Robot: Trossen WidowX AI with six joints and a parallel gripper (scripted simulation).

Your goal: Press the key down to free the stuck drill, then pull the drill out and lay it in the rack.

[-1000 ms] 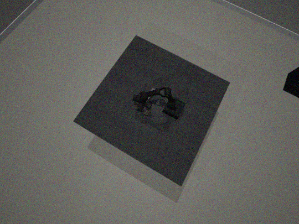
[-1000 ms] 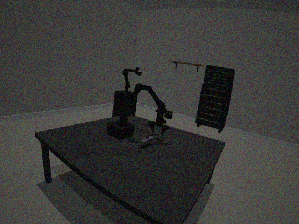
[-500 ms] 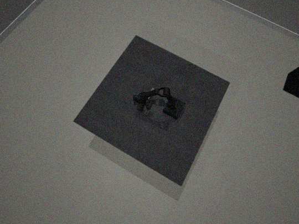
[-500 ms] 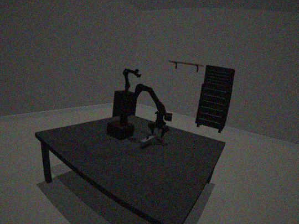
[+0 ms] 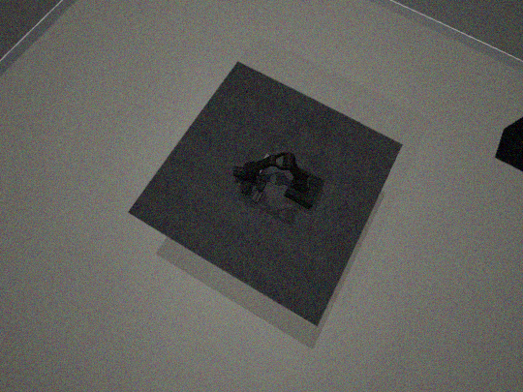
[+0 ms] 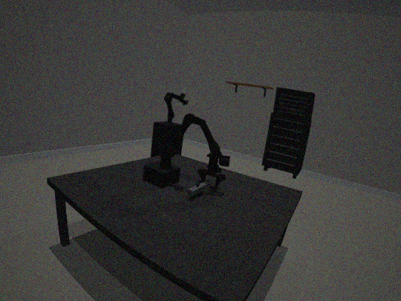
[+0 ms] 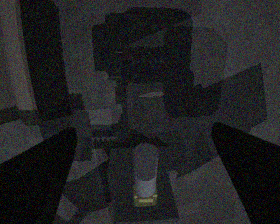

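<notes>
Right now the drill is 60 mm to the right of my gripper tip and 20 mm above it. Round my gripper tip: light grey fixture bar: 10 mm behind, 120 mm to the right, 10 mm above.
</notes>
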